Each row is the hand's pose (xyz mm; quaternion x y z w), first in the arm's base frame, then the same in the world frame.
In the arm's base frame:
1: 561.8 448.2 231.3 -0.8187 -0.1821 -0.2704 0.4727
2: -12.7 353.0 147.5 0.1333 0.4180 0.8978 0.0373
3: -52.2 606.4 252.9 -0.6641 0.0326 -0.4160 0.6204
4: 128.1 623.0 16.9 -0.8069 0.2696 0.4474 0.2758
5: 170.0 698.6 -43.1 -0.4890 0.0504 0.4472 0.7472
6: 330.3 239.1 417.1 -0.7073 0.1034 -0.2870 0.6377
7: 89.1 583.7 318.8 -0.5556 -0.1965 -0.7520 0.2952
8: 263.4 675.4 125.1 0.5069 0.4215 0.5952 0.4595
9: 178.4 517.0 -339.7 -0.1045 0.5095 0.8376 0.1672
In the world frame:
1: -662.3 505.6 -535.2 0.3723 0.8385 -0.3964 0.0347
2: -388.2 255.7 -78.6 0.2871 -0.6985 -0.1161 0.6451
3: -601.0 78.1 -70.5 -0.5693 -0.7136 0.3539 0.2036
4: -473.3 69.3 -339.0 0.6129 0.3214 -0.2516 0.6765
5: -479.3 9.7 -425.4 0.5694 0.1309 -0.7303 0.3540
6: -629.9 619.1 -191.8 -0.6459 -0.6591 0.3761 0.0833
7: -678.5 192.2 -146.6 -0.1945 -0.8801 0.0955 0.4225
8: -624.1 137.8 -411.9 0.3844 -0.8545 -0.3413 0.0751
9: -147.5 44.5 -523.8 0.5061 -0.5122 -0.1588 0.6755

